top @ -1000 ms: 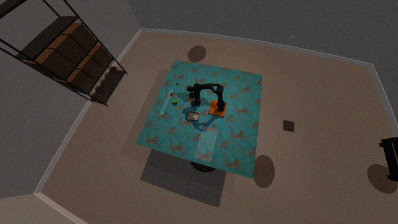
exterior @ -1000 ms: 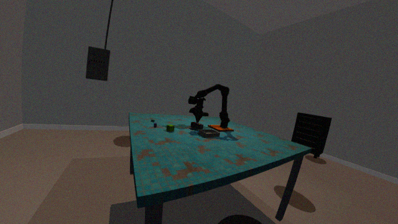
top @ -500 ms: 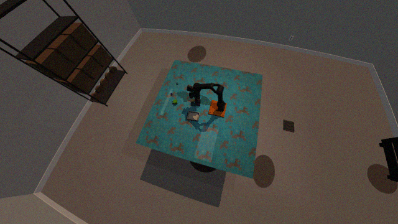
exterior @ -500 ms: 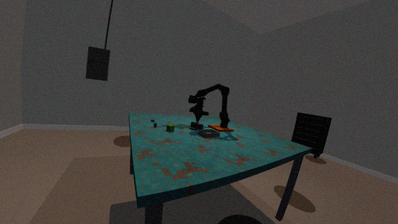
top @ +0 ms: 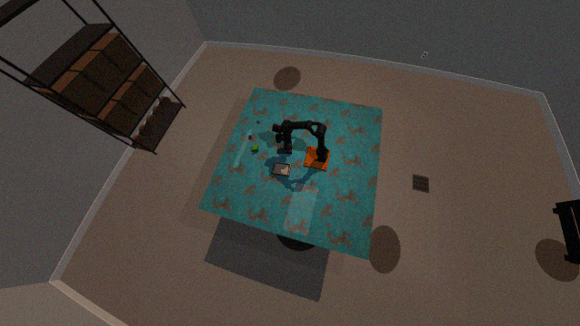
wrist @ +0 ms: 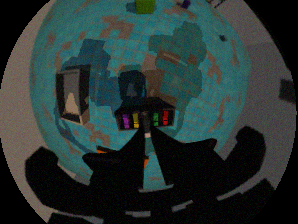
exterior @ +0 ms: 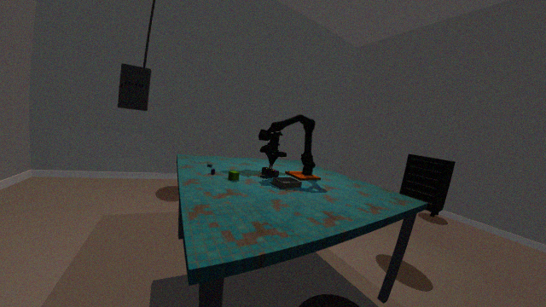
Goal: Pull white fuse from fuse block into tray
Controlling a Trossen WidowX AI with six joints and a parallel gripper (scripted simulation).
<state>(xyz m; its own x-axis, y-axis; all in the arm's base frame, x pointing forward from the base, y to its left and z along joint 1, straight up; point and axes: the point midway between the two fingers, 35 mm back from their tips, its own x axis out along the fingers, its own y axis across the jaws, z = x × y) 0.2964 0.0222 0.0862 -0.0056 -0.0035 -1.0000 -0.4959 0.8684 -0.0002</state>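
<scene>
The magenta fuse is 4 cm below my gripper tip, 3 cm to the left of it and 2 cm behind it. The rest, counted from my gripper tip: red fuse (4 cm below, 3 cm to the right, 2 cm ahead); grey tray (20 cm to the left, 6 cm below, 4 cm behind).
</scene>
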